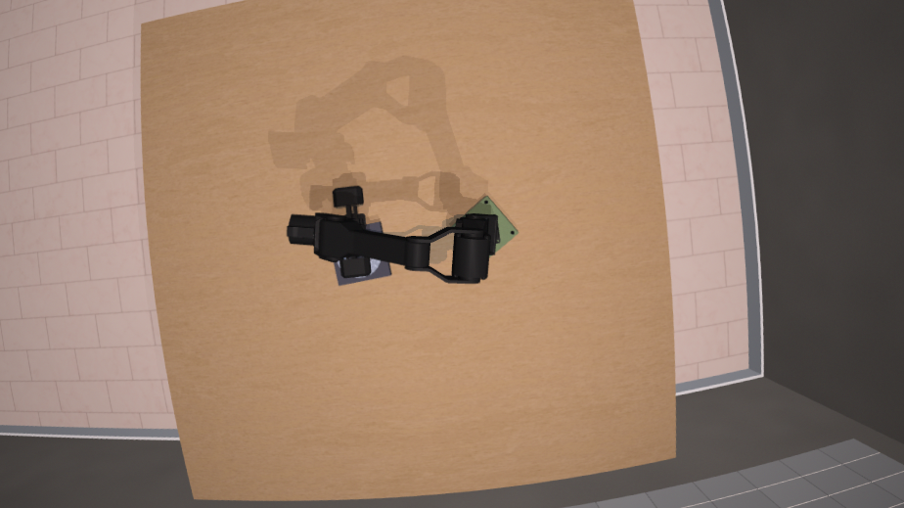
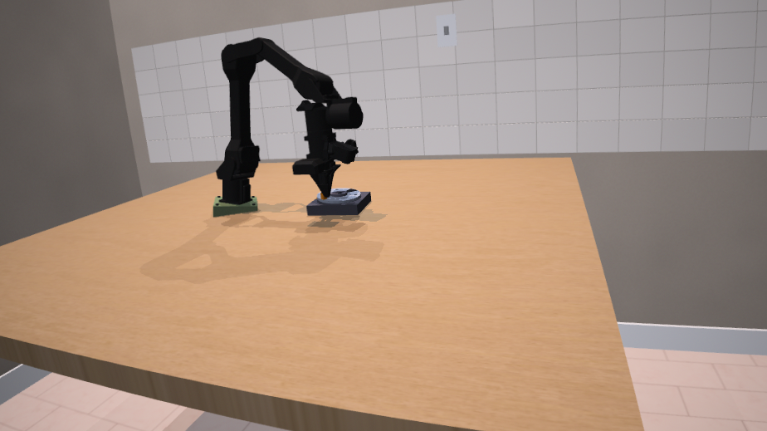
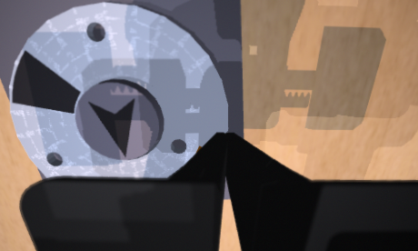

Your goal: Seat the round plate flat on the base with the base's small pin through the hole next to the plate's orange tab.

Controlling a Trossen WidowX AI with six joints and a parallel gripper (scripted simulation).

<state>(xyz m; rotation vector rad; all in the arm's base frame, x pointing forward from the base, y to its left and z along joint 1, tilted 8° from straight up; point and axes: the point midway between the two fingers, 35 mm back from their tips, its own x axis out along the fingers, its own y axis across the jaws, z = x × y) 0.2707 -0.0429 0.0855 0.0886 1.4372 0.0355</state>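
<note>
My hand is 5 cm to the right of the round plate, 4 cm above it and 1 cm short of it. Round my hand: dark square base: 6 cm below, 5 cm to the left, 1 cm ahead; then raised centre hub: 5 cm to the left, 4 cm below, 1 cm ahead.
</note>
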